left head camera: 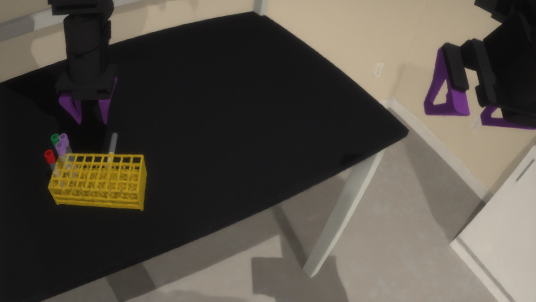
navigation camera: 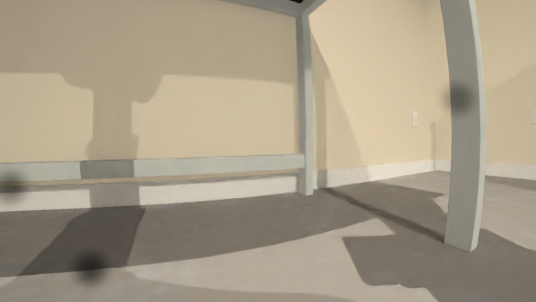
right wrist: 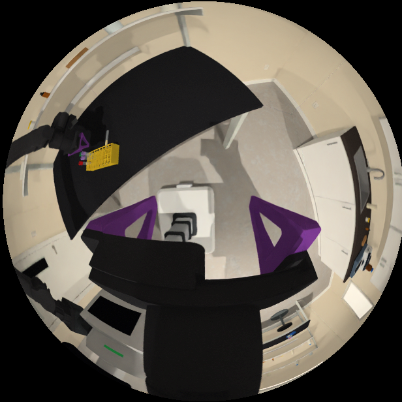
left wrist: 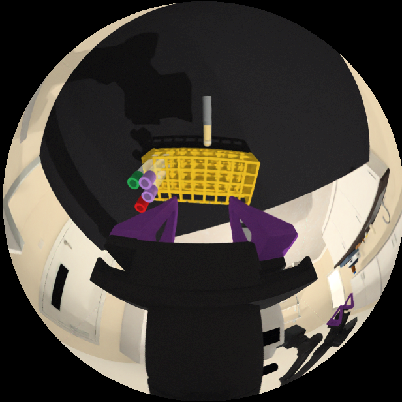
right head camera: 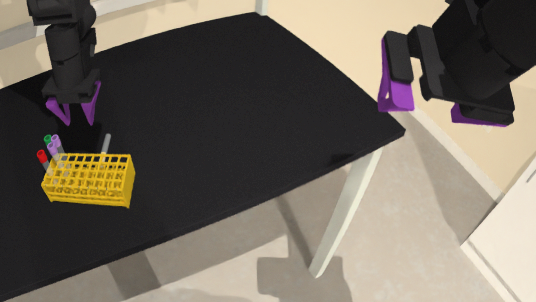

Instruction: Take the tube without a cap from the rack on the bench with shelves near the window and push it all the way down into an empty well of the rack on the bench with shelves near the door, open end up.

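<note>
The uncapped tube (left head camera: 113,144) (right head camera: 106,144) (left wrist: 207,112) (right wrist: 107,137), grey with a pale yellowish rounded end, appears to lie on the black bench behind the yellow rack (left head camera: 143,187) (right head camera: 129,185) (right wrist: 115,155), its rounded end toward the rack. In the left wrist view, the tube is beyond the yellow rack and apart from the fingers. My left gripper (left head camera: 92,122) (right head camera: 80,124) (left wrist: 202,201) is partly open and empty, raised above the bench on the rack's far side. My right gripper (left head camera: 475,119) (right head camera: 437,117) (right wrist: 202,200) is wide open and empty, off the bench at the right. A second rack does not show.
Green (left head camera: 56,138), red (left head camera: 49,156) and two lavender caps stand at the rack's left end. The bench (left head camera: 225,100) ends at a front edge over a pale leg (left head camera: 345,215). White cabinets (right wrist: 332,175) stand at the right, and a white stand (right wrist: 202,195) shows below the right gripper.
</note>
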